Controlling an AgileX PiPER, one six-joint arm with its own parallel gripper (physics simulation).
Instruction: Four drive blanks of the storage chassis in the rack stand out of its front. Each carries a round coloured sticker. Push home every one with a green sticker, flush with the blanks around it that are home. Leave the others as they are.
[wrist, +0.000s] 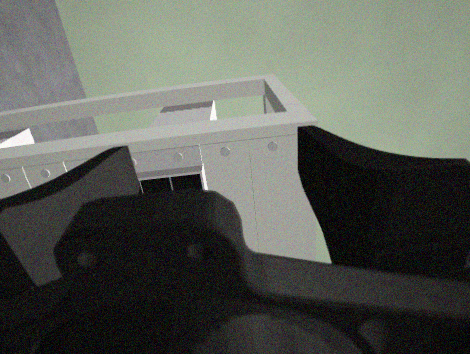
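Note:
My gripper (214, 157) is open. Its two dark fingers stand wide apart, in front of the pale grey rack (165, 133), with the left fingertip over the rack's upper front and the right fingertip by its right corner. Between the fingers, a short grey panel (165, 161) sits above dark openings (186, 183), which thin pale dividers separate. No coloured sticker can be made out, and I cannot tell any drive blank that stands out. The gripper body hides the lower front of the rack.
The rack's top is an open frame with raised rims. Small plain round discs (225, 151) (272, 146) (45, 173) sit along its upper front. A grey slab-like surface (35, 55) is at the upper left, and a green surface (300, 45) lies behind the rack.

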